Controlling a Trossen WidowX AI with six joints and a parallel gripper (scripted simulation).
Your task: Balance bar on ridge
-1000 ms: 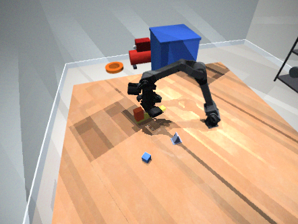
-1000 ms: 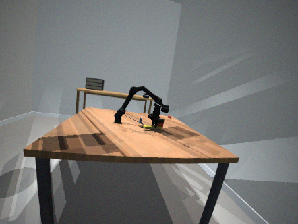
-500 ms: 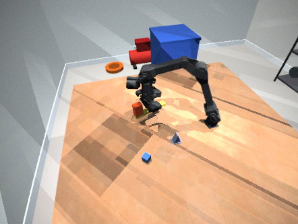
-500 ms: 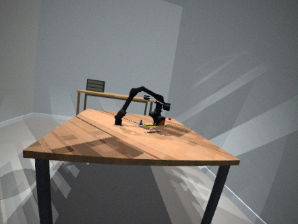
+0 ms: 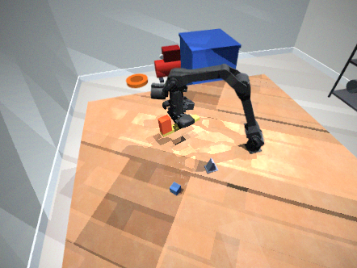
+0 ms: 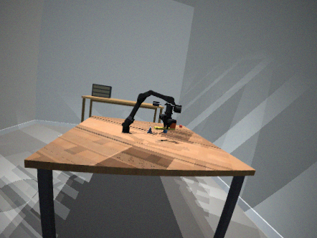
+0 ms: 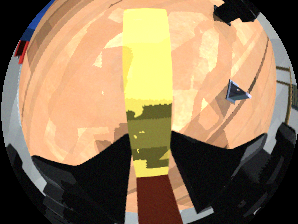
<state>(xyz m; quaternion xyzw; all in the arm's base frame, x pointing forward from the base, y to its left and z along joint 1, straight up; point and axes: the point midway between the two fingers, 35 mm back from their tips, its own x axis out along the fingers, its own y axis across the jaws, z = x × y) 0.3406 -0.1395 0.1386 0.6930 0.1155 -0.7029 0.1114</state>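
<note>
Now: gripper tip 20 cm to the right of the dark ridge, 10 cm past it and 7 cm above it. From my gripper tip the other things lie so: small red piece 64 cm to the left, 40 cm ahead, 9 cm below; then small blue cube 27 cm to the left, 9 cm below, 8 cm ahead.
</note>
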